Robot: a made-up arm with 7 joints. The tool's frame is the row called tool.
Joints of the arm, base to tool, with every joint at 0 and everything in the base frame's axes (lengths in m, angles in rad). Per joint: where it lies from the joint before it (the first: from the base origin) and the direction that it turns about. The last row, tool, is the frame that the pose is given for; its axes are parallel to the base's.
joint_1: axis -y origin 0 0.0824 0
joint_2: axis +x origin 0 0.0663 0
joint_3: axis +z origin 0 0 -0.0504
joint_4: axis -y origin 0 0 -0.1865
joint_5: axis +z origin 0 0 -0.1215
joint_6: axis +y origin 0 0 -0.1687
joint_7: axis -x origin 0 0 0
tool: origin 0 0 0
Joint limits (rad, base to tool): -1.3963..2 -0.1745..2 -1.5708..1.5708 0..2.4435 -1.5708..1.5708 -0.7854..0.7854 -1.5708..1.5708
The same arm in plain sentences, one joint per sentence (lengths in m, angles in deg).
The arm has seven revolute joints in a row. What follows holds with every joint at zero, and every direction is one of the base frame's. Joint 1 lies 0.0824 m along +y from the base frame's origin and turns about -y, from -80.00 to 114.59 deg. Joint 2 lies 0.0663 m along +y from joint 1 and turns about +x, from -10.00 to 114.59 deg. Joint 3 lies 0.0504 m along -z from joint 2 and turns about +z, from -90.00 to 90.00 deg. Joint 4 lies 0.1865 m along -z from joint 3 and turns about -y, from 0.00 to 140.00 deg. Joint 5 lies 0.1215 m along -z from joint 4 and turns about +z, from -90.00 to 90.00 deg. Joint 6 lies 0.1687 m along -z from joint 5 and turns about +y, from -45.00 to 45.00 deg. Joint 7 lies at the same point as joint 6 and turns about -x, from -90.00 to 90.00 deg. The tool frame, which is the frame that the pose is given for, lies at the same point as joint 7; its axes are parallel to the base frame's.
